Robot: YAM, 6 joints.
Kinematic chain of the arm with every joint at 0, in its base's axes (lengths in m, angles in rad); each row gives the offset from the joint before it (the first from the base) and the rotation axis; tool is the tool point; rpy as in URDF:
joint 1: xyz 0 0 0.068 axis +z
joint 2: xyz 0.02 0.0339 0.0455 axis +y
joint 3: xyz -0.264 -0.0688 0 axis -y
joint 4: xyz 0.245 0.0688 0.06 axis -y
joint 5: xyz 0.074 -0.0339 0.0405 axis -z
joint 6: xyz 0.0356 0 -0.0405 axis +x
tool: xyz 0 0 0 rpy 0 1.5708 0
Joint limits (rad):
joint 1: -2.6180..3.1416
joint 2: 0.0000..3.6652
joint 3: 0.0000..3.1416
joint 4: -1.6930..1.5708
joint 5: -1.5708..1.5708
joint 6: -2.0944..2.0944
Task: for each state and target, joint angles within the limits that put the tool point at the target. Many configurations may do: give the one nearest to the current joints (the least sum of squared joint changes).
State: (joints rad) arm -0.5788 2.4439 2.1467 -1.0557 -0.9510 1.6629
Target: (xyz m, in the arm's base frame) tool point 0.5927 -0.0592 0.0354
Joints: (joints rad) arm -0.1413 2.9951 2.5897 -0.4514 -0.7731 1.6629
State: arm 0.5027 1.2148 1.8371 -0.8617 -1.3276 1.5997
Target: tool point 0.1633 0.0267 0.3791
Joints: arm -0.0443 1.0246 1.2261 -1.1269 -1.2607 1.5997
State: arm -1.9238 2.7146 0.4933 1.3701 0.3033 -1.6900
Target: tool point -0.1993 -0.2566 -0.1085
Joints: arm -2.1974 2.7974 0.8561 1.3405 0.3128 -1.6900
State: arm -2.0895 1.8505 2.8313 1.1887 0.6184 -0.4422
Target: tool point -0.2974 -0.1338 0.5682
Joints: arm -2.6180 2.2678 2.8046 1.5708 1.1733 -0.4422
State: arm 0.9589 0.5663 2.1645 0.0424 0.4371 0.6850
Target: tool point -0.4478 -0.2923 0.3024
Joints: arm 0.5397 0.0000 2.4661 -0.2538 0.6181 0.6850
